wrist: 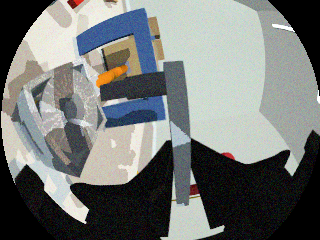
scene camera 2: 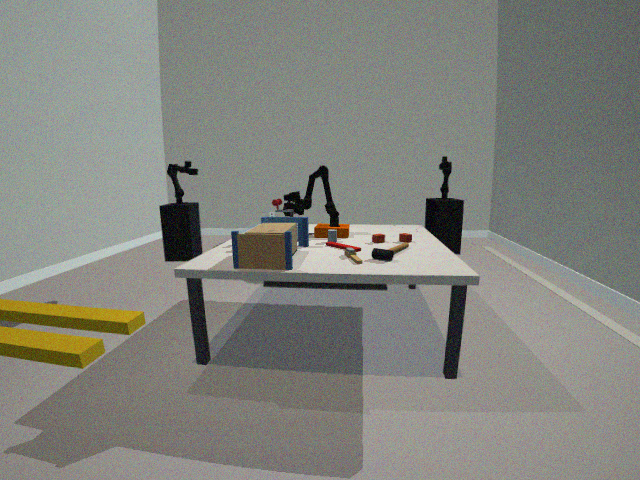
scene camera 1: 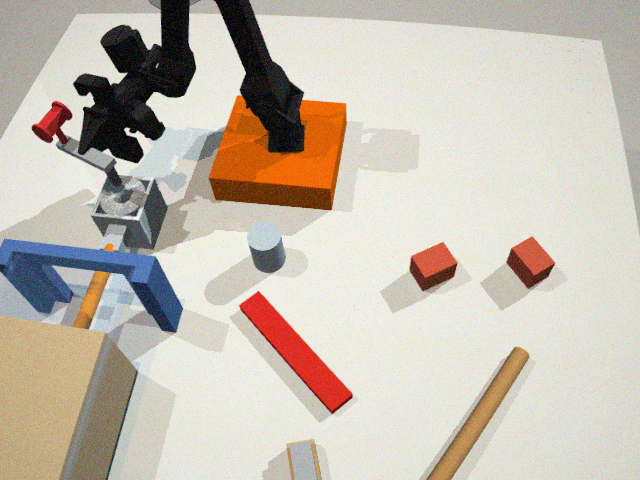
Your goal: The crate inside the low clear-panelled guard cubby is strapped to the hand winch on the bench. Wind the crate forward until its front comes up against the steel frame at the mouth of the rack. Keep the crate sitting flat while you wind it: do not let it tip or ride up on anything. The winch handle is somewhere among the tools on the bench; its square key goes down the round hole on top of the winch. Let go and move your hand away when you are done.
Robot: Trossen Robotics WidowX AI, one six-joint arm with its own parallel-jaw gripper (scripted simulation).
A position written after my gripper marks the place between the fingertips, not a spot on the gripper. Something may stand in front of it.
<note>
In view: my gripper (scene camera 1: 82,157), a flat red bar (scene camera 1: 321,381), a winch handle (scene camera 1: 102,161) and a grey winch (scene camera 1: 114,205).
The winch handle is seen too in the wrist view (wrist: 171,82). My gripper is seen too in the wrist view (wrist: 178,143). The grey winch is seen too in the wrist view (wrist: 63,143).
</note>
